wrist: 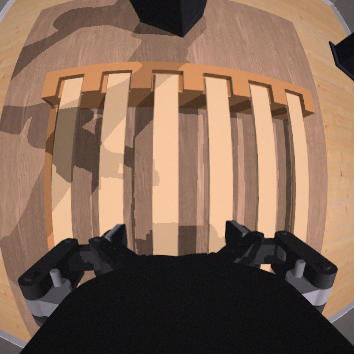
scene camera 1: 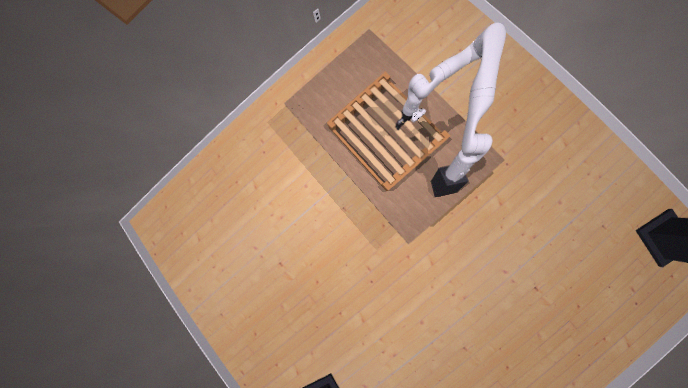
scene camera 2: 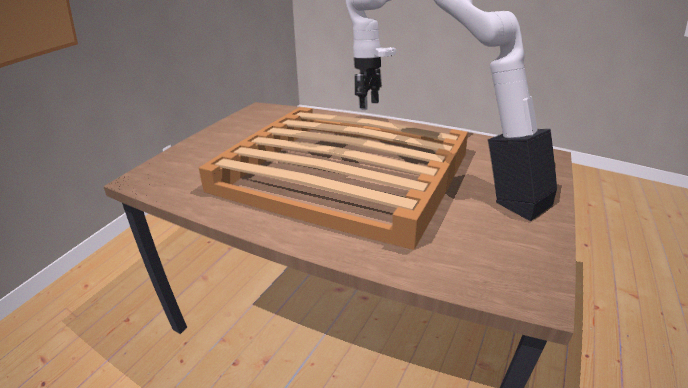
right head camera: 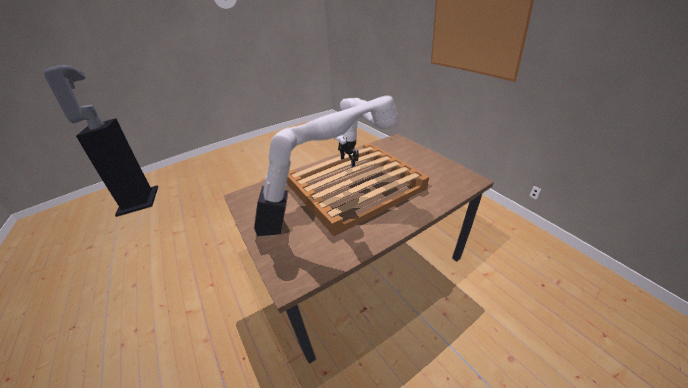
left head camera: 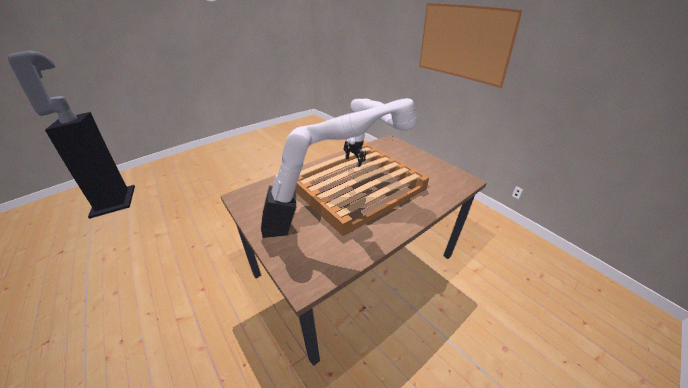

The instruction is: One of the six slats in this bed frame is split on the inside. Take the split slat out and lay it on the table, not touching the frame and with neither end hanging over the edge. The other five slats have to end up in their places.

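The orange-brown bed frame (left head camera: 397,202) (scene camera 1: 388,187) (scene camera 2: 300,206) (wrist: 142,73) lies on the wooden table (scene camera 2: 475,270) (wrist: 250,40). Six pale slats lie across it; in the views that show both ends, they sit in the notches. The nearest slat (scene camera 2: 320,182) in scene camera 2 bows slightly upward. My gripper (left head camera: 353,160) (right head camera: 348,162) (scene camera 1: 399,127) (scene camera 2: 369,105) (wrist: 175,233) is open and empty, pointing down above the slats. In the wrist view, the third slat from the left (wrist: 166,150) runs between the fingertips, below them. No split can be made out; the slats' undersides are hidden.
The black arm base (left head camera: 278,217) (scene camera 2: 522,175) (wrist: 172,15) stands on the table beyond one notched rail. A dark pedestal (left head camera: 90,165) (right head camera: 117,167) with a grey arm stands on the floor away from the table. Arm shadows fall across the frame and some slats.
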